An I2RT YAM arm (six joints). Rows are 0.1 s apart.
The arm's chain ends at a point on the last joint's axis. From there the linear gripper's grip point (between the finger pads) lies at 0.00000 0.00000 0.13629 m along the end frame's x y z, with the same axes.
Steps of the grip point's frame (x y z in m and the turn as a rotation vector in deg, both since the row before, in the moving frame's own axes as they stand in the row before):
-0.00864 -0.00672 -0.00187 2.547 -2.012 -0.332
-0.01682 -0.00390 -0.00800 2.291 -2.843 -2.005
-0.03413 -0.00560 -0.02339 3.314 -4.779 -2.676
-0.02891 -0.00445 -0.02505 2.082 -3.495 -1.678
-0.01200 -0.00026 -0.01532 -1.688 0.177 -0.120
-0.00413 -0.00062 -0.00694 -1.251 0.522 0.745
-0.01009 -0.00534 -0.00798 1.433 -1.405 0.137
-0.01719 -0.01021 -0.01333 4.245 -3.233 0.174
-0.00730 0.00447 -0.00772 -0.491 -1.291 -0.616
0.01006 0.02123 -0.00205 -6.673 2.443 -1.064
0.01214 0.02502 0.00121 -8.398 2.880 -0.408
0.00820 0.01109 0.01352 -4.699 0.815 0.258
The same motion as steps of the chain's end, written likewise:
-0.00384 -0.00068 -0.00165 2.547 -2.012 -0.332
-0.00997 0.00143 -0.00772 2.291 -2.843 -2.005
-0.02260 0.00200 -0.02269 3.314 -4.779 -2.676
-0.02053 0.00038 -0.02471 2.082 -3.495 -1.678
-0.01243 -0.00427 -0.01526 -1.688 0.177 -0.120
-0.00535 -0.00360 -0.00690 -1.251 0.522 0.745
-0.00675 -0.00193 -0.00790 1.433 -1.405 0.137
-0.00953 -0.00012 -0.01274 4.245 -3.233 0.174
-0.00424 0.00329 -0.00768 -0.491 -1.291 -0.616
0.00412 0.00545 -0.00100 -6.673 2.443 -1.064
0.00525 0.00515 0.00284 -8.398 2.880 -0.408
0.00629 -0.00008 0.01399 -4.699 0.815 0.258

